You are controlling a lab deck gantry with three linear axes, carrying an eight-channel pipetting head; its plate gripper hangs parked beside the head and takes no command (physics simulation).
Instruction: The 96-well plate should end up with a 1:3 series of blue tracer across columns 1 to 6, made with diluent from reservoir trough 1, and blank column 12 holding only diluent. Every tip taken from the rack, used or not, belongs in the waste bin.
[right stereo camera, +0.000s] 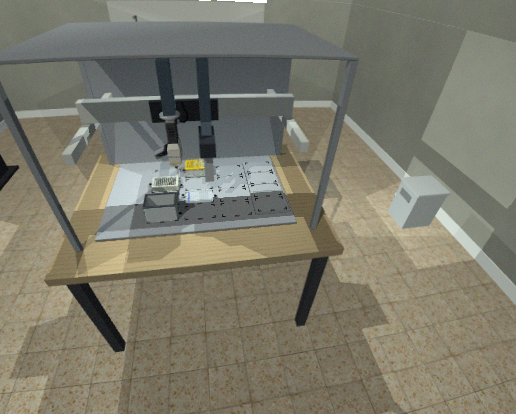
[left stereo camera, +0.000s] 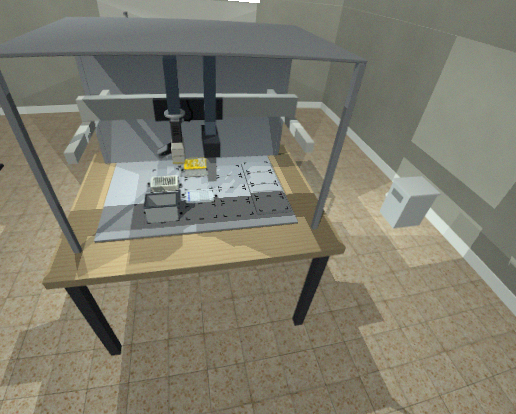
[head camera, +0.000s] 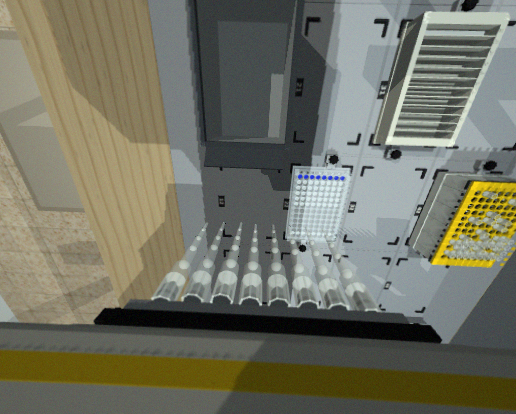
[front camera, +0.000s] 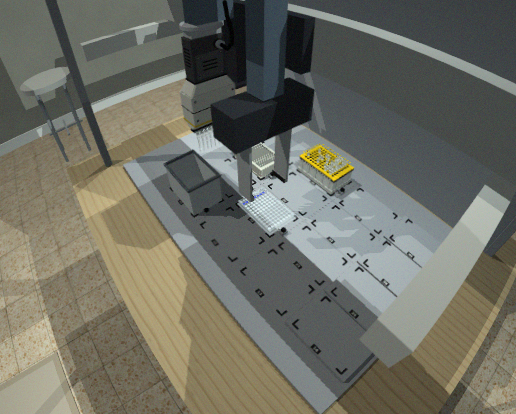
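Observation:
The pipetting head (front camera: 207, 102) (head camera: 260, 370) (left stereo camera: 178, 152) (right stereo camera: 174, 154) carries a row of clear tips (front camera: 204, 139) (head camera: 252, 272), raised above the deck; no liquid can be made out in them. The 96-well plate (front camera: 270, 212) (head camera: 320, 205) (left stereo camera: 201, 196) (right stereo camera: 201, 196) has one blue row of wells near its bin-side end; its other wells look pale. The reservoir (front camera: 265, 168) (head camera: 422, 142) (left stereo camera: 164, 189) (right stereo camera: 165, 189) stands behind the waste bin (front camera: 192, 192) (head camera: 245, 154) (left stereo camera: 162, 213) (right stereo camera: 161, 213). The yellow tip rack (front camera: 326, 164) (head camera: 480, 225) (left stereo camera: 195, 164) (right stereo camera: 194, 164) still holds tips. My parked gripper (front camera: 265, 190) is open, fingers apart above the plate.
A pale gantry beam (front camera: 437, 280) crosses the front view at right. Grey posts (left stereo camera: 345, 135) (right stereo camera: 336, 135) stand at the table corners. Black locating knobs (front camera: 283, 229) (head camera: 302, 248) sit beside the labware on the marked deck.

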